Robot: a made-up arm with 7 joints.
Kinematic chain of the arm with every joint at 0, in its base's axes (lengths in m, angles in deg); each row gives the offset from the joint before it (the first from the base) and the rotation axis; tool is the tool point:
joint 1: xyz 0 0.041 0 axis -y
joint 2: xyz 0 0.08 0 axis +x
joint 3: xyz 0 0 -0.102 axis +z
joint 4: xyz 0 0 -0.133 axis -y
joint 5: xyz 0 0 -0.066 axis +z
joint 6: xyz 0 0 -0.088 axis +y
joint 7: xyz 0 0 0 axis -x
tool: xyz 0 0 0
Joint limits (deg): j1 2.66..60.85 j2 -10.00..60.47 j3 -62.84..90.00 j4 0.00..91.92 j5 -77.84..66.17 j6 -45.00..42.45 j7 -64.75..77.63
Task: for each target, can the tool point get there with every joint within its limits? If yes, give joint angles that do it. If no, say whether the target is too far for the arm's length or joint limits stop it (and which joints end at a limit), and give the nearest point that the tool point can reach.
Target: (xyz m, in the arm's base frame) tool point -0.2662 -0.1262 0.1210
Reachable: no: joint limits stop it (at a limit: joint 1, joint 2, joint 3, joint 4) | nearest point 0.0796 -0.0538 -0.1991 | short by 0.477 m
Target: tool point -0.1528 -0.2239 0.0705
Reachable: no: joint limits stop it (at a limit: joint 1, joint 2, joint 3, joint 4) | nearest point 0.0796 -0.0538 -0.1991 | short by 0.394 m
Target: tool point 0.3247 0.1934 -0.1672
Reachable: yes | joints 49.46 7.87 15.36 34.46 -11.17 2.60 -11.93
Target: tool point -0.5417 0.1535 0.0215
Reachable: no: too far | nearest point -0.0180 0.3968 0.0101 | short by 0.578 m
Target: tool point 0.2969 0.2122 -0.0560
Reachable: yes | joints 51.07 11.47 14.29 73.42 -50.09 -1.08 55.74
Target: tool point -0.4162 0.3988 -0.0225
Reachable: no: too far | nearest point -0.0180 0.3968 0.0101 | short by 0.400 m
